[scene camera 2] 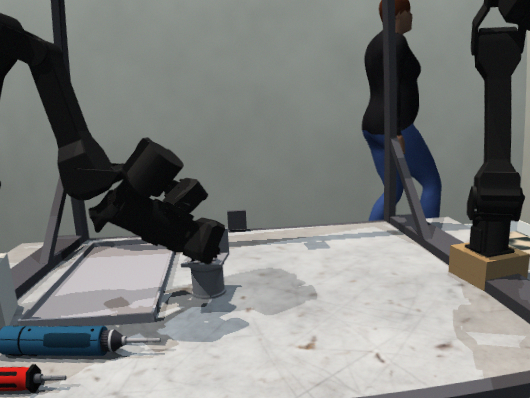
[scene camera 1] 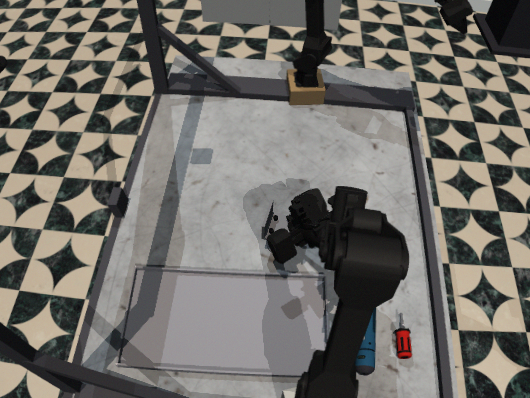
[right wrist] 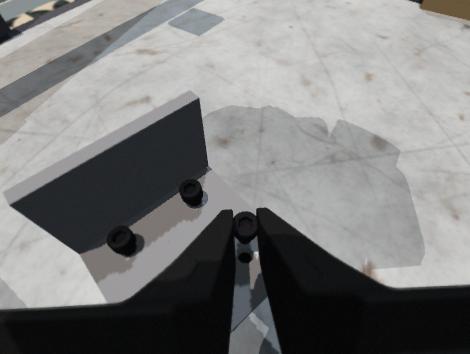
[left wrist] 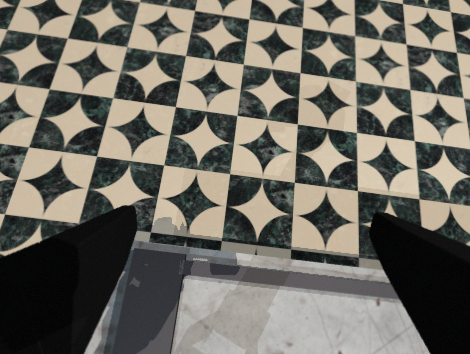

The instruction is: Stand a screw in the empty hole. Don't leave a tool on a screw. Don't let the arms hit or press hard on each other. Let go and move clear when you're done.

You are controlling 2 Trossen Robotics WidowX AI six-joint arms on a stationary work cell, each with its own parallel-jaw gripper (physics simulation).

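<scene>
My right gripper is shut on a black socket-head screw, held head up between the fingertips. A dark hole in the bracket plate shows just below the screw in the right wrist view. The grey L-shaped bracket has two other screws standing in it beside its upright wall. It sits on a round grey base. Whether the held screw's tip touches the hole cannot be told. My left gripper is open and empty, far from the bracket and facing the table edge and floor.
A blue power screwdriver and a red screwdriver lie on the table near the right arm. A shallow grey tray lies beside the bracket. The left arm stands on a wooden block at the table's edge.
</scene>
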